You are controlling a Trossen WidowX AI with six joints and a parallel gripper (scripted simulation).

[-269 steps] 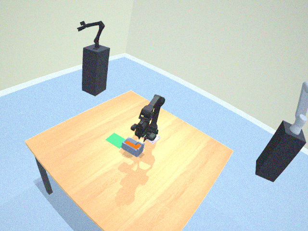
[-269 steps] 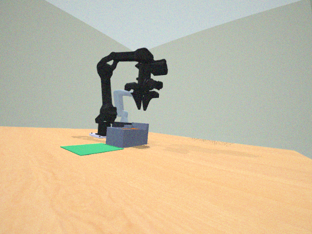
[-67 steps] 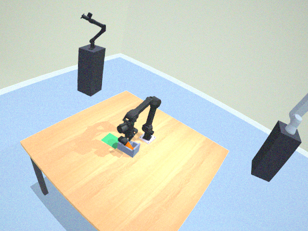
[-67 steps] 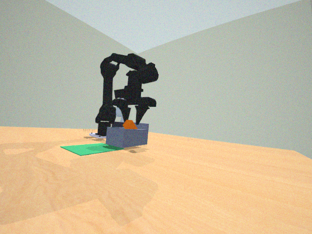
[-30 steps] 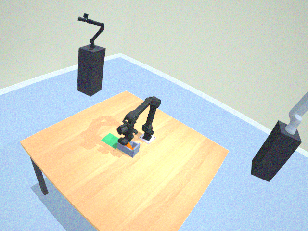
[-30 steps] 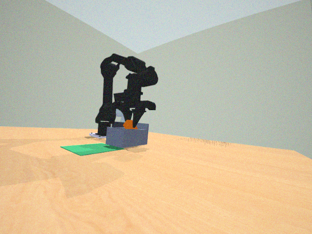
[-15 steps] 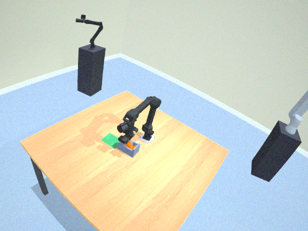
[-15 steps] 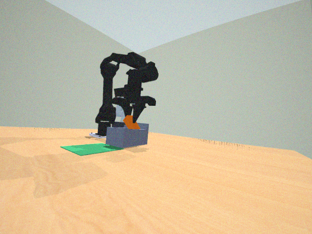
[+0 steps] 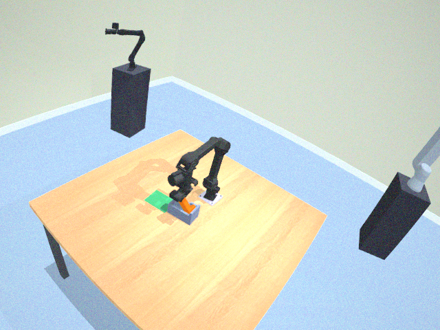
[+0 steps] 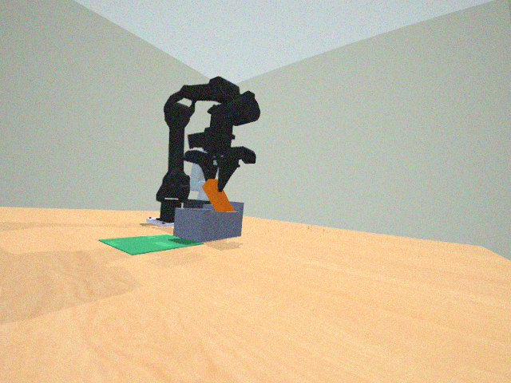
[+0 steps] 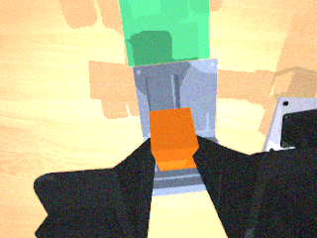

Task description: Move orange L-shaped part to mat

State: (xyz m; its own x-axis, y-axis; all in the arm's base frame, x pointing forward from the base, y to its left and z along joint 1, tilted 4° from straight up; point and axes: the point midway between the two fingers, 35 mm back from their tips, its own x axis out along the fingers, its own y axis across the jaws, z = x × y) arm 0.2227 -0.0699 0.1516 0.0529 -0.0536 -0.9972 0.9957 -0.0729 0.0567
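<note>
Right now the green mat is 14 cm to the right of my gripper tip, 12 cm below it and 3 cm behind it. Round my gripper tip: orange L-shaped part 3 cm to the left, 3 cm below, 1 cm behind.
</note>
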